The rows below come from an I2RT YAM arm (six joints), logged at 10 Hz.
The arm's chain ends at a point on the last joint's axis. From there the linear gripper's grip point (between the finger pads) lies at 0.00 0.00 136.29 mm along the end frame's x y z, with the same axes.
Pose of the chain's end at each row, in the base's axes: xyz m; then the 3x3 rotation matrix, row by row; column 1 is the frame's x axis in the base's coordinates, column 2 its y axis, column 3 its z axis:
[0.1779 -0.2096 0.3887], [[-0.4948 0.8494 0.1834], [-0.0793 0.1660 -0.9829], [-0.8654 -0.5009 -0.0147]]
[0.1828 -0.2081 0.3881], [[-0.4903 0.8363 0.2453], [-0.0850 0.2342 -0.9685], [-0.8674 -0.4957 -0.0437]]
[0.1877 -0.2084 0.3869], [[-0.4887 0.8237 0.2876], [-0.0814 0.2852 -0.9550], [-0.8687 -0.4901 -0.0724]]
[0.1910 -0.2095 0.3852], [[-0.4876 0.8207 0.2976], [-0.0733 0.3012 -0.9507], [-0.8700 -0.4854 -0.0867]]
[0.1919 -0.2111 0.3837], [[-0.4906 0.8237 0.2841], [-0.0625 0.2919 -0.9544], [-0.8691 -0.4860 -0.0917]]
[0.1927 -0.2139 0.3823], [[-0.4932 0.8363 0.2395], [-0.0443 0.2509 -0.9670], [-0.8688 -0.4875 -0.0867]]
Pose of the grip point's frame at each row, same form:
[0.2029 -0.3436 0.3867], [[-0.4948 0.8494 0.1834], [-0.0793 0.1660 -0.9829], [-0.8654 -0.5009 -0.0147]]
[0.2162 -0.3401 0.3821], [[-0.4903 0.8363 0.2453], [-0.0850 0.2342 -0.9685], [-0.8674 -0.4957 -0.0437]]
[0.2269 -0.3386 0.3770], [[-0.4887 0.8237 0.2876], [-0.0814 0.2852 -0.9550], [-0.8687 -0.4901 -0.0724]]
[0.2316 -0.3391 0.3734], [[-0.4876 0.8207 0.2976], [-0.0733 0.3012 -0.9507], [-0.8700 -0.4854 -0.0867]]
[0.2306 -0.3412 0.3712], [[-0.4906 0.8237 0.2841], [-0.0625 0.2919 -0.9544], [-0.8691 -0.4860 -0.0917]]
[0.2253 -0.3457 0.3705], [[-0.4932 0.8363 0.2395], [-0.0443 0.2509 -0.9670], [-0.8688 -0.4875 -0.0867]]

